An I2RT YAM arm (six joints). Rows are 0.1 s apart.
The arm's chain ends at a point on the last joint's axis. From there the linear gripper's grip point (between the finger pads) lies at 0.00 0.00 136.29 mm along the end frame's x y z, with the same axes.
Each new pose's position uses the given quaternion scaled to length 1; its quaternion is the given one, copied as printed.
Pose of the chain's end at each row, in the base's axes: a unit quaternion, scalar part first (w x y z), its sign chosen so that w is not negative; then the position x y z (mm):
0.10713 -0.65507 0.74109 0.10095 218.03 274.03 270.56
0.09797 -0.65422 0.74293 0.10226 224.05 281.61 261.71
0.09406 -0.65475 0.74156 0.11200 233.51 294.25 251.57
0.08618 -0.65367 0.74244 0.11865 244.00 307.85 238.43
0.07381 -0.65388 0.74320 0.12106 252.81 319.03 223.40
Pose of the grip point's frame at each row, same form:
0.10713 -0.65507 0.74109 0.10095 221.65 313.55 140.18
0.09797 -0.65422 0.74293 0.10226 225.65 319.79 130.89
0.09406 -0.65475 0.74156 0.11200 232.53 333.68 121.11
0.08618 -0.65367 0.74244 0.11865 240.30 347.22 108.00
0.07381 -0.65388 0.74320 0.12106 246.19 356.71 92.59

